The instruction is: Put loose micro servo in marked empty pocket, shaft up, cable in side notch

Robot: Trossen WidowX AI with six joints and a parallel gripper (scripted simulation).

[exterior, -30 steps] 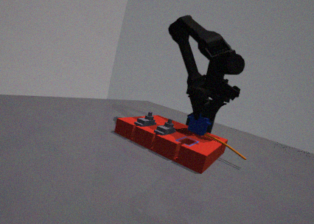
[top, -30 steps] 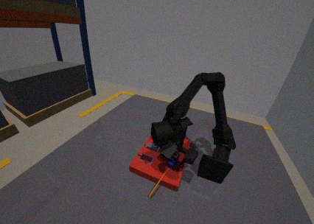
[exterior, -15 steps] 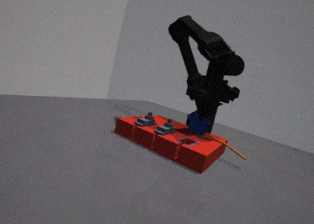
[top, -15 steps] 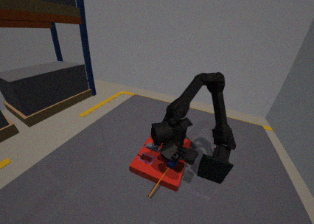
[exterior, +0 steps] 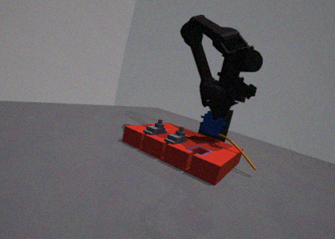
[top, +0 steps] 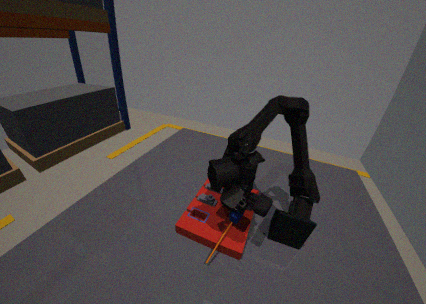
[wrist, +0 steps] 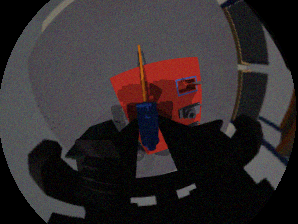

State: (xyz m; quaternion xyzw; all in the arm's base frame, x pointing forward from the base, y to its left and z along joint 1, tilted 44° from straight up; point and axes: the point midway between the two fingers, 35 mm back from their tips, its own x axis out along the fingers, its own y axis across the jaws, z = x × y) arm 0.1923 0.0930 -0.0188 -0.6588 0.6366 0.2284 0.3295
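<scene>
Now: the red deck 30 mm ahead of my gripper tip, 60 mm to the right of it and 100 mm below it.
</scene>
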